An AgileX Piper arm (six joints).
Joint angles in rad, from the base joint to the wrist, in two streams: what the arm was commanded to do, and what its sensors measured. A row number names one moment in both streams.
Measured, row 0:
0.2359 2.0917 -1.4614 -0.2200 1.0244 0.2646
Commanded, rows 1 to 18:
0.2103 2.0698 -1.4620 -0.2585 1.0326 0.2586
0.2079 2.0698 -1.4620 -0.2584 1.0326 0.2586
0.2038 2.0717 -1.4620 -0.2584 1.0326 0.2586
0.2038 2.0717 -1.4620 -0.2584 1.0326 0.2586
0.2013 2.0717 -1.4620 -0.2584 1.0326 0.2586
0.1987 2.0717 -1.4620 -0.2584 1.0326 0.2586
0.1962 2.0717 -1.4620 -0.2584 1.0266 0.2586
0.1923 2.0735 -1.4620 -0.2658 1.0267 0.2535
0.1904 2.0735 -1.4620 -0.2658 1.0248 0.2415
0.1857 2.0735 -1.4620 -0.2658 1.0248 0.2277
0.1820 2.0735 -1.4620 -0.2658 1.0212 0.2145
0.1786 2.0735 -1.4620 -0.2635 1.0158 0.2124
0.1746 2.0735 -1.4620 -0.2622 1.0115 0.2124
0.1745 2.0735 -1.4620 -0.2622 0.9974 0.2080
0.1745 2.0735 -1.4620 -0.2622 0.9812 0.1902
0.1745 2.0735 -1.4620 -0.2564 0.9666 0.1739
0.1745 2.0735 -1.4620 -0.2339 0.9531 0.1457
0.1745 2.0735 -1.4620 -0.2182 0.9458 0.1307
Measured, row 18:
0.1811 2.0917 -1.4614 -0.2282 0.9972 0.2013
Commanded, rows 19 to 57:
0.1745 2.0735 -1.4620 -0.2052 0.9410 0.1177
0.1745 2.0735 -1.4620 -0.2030 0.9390 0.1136
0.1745 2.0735 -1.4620 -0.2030 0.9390 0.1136
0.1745 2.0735 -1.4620 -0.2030 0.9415 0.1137
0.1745 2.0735 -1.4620 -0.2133 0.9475 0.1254
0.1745 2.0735 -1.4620 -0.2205 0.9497 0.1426
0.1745 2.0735 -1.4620 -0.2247 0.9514 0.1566
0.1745 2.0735 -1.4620 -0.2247 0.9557 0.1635
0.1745 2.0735 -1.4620 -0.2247 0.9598 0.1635
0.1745 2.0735 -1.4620 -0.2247 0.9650 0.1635
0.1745 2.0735 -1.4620 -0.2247 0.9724 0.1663
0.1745 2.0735 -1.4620 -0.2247 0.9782 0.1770
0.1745 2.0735 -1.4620 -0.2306 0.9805 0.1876
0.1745 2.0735 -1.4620 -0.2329 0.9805 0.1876
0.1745 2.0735 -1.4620 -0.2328 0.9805 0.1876
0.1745 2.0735 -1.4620 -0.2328 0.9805 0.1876
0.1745 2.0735 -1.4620 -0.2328 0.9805 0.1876
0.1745 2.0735 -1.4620 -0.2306 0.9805 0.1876
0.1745 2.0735 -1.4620 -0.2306 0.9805 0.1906
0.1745 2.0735 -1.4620 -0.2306 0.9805 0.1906
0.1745 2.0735 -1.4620 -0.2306 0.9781 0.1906
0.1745 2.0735 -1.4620 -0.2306 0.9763 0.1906
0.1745 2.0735 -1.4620 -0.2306 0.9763 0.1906
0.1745 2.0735 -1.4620 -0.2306 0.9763 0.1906
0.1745 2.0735 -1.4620 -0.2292 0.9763 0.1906
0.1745 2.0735 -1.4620 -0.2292 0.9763 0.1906
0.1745 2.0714 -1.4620 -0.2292 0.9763 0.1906
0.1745 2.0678 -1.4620 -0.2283 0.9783 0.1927
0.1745 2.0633 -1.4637 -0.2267 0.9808 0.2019
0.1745 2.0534 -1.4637 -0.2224 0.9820 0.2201
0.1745 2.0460 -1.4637 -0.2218 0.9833 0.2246
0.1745 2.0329 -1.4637 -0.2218 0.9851 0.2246
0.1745 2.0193 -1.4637 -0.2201 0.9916 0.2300
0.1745 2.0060 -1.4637 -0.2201 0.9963 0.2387
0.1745 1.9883 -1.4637 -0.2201 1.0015 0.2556
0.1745 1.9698 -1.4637 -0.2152 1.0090 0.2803
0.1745 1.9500 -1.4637 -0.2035 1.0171 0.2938
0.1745 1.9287 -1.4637 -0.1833 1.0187 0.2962
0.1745 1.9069 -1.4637 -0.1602 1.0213 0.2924
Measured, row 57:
0.1791 1.9876 -1.4614 -0.2148 0.9991 0.2638
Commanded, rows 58 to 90:
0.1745 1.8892 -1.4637 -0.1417 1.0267 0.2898
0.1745 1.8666 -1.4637 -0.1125 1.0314 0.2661
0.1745 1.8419 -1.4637 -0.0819 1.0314 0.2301
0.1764 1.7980 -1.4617 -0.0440 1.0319 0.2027
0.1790 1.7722 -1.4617 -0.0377 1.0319 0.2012
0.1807 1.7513 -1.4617 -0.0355 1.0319 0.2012
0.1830 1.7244 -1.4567 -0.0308 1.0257 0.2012
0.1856 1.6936 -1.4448 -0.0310 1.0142 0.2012
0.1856 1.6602 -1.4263 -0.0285 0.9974 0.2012
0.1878 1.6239 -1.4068 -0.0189 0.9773 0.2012
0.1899 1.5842 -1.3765 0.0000 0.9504 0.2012
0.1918 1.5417 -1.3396 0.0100 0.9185 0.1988
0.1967 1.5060 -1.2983 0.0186 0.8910 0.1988
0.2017 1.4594 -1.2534 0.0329 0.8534 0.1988
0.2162 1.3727 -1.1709 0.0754 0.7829 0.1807
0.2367 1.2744 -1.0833 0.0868 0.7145 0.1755
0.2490 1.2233 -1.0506 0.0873 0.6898 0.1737
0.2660 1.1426 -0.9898 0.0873 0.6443 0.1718
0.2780 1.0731 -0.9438 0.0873 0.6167 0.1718
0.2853 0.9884 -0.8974 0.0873 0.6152 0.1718
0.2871 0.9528 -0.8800 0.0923 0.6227 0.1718
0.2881 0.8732 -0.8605 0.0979 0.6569 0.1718
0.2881 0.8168 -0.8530 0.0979 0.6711 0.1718
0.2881 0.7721 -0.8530 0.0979 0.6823 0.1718
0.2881 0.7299 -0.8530 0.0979 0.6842 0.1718
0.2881 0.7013 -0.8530 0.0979 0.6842 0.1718
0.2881 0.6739 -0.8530 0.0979 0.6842 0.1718
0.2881 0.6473 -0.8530 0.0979 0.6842 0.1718
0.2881 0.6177 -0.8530 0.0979 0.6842 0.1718
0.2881 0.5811 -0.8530 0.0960 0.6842 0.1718
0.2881 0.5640 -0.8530 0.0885 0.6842 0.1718
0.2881 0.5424 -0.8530 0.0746 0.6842 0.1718
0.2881 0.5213 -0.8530 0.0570 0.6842 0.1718
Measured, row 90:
0.2869 0.5909 -0.8568 0.0967 0.6802 0.1827
